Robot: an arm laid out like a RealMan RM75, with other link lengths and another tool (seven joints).
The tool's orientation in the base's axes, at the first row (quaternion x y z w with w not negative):
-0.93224, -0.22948, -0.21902, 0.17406
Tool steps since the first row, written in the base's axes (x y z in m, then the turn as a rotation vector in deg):
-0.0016, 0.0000, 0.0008, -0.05, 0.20, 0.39
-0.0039, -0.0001, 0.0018, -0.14, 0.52, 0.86
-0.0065, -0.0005, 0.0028, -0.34, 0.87, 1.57
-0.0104, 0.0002, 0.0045, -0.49, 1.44, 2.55
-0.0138, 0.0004, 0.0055, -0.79, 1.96, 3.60
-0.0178, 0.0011, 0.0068, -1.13, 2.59, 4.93
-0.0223, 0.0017, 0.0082, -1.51, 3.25, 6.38
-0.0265, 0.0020, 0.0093, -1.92, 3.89, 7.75
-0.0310, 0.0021, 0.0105, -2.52, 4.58, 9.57
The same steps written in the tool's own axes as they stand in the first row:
-0.0009, -0.0010, -0.0012, 0.22, -0.28, -0.26
-0.0023, -0.0023, -0.0028, 0.49, -0.70, -0.55
-0.0040, -0.0035, -0.0047, 0.80, -1.25, -1.07
-0.0060, -0.0064, -0.0071, 1.36, -2.02, -1.70
-0.0082, -0.0085, -0.0090, 1.82, -2.84, -2.46
-0.0105, -0.0114, -0.0111, 2.42, -3.83, -3.43
-0.0132, -0.0145, -0.0135, 3.05, -4.90, -4.50
-0.0159, -0.0171, -0.0157, 3.62, -5.95, -5.51
-0.0189, -0.0197, -0.0181, 4.27, -7.23, -6.95

